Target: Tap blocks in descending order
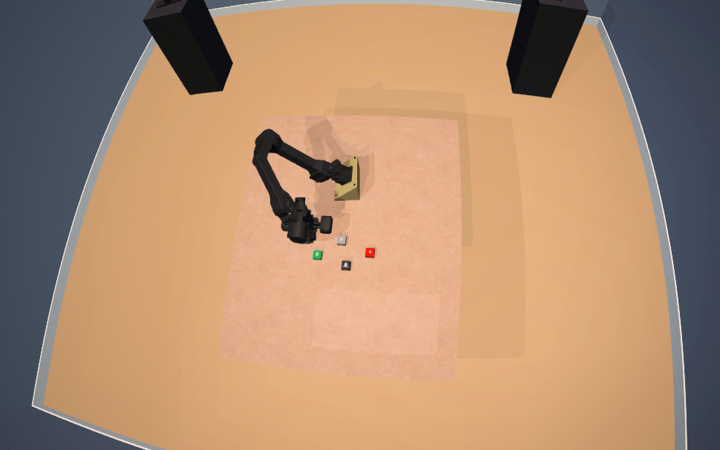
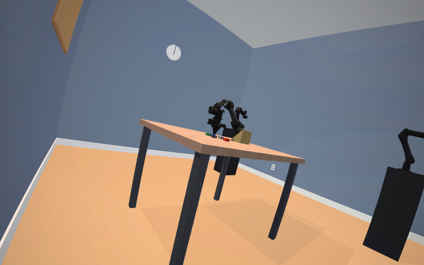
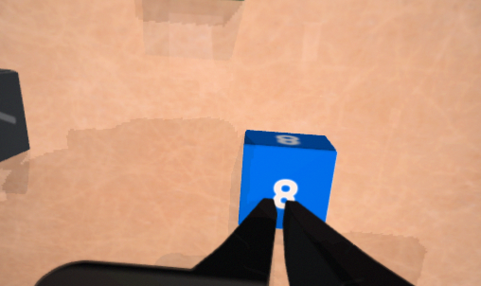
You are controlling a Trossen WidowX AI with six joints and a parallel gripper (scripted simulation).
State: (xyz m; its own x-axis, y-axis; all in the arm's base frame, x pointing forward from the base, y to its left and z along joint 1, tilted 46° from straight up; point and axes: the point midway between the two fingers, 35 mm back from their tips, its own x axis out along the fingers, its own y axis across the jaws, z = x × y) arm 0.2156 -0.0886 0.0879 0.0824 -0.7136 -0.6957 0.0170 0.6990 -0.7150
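The blue block lies 10 mm below my gripper tip and 10 mm ahead of it. From my gripper tip the other things lie so: grey block (120 mm to the left, 30 mm ahead, 10 mm below); then black block (140 mm to the left, 120 mm ahead, 10 mm below); then green block (90 mm ahead, 30 mm to the left, 10 mm below).
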